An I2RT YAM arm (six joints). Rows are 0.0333 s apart.
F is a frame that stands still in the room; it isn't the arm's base.
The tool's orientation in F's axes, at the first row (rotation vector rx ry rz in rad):
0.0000, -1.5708, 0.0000
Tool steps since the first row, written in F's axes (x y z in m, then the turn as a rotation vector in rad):
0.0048, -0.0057, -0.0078, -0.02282, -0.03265, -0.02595
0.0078, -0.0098, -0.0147, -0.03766, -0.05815, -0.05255
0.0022, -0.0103, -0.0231, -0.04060, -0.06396, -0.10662
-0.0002, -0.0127, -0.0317, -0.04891, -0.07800, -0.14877
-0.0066, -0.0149, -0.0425, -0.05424, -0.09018, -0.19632
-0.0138, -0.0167, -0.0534, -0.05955, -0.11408, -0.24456
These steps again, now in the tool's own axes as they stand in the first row. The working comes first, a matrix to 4 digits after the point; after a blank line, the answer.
The tool's axes in the first row as the columns of a matrix, in F's axes (used below as rounded here):
0.0000, 0.0000, -1.0000
0.0000, 1.0000, 0.0000
1.0000, 0.0000, 0.0000

-0.0078, -0.0057, -0.0048, -0.02595, -0.03265, 0.02282
-0.0147, -0.0098, -0.0078, -0.05255, -0.05815, 0.03766
-0.0231, -0.0103, -0.0022, -0.10662, -0.06396, 0.04060
-0.0317, -0.0127, 0.0002, -0.14877, -0.07800, 0.04891
-0.0425, -0.0149, 0.0066, -0.19632, -0.09018, 0.05424
-0.0534, -0.0167, 0.0138, -0.24456, -0.11408, 0.05955

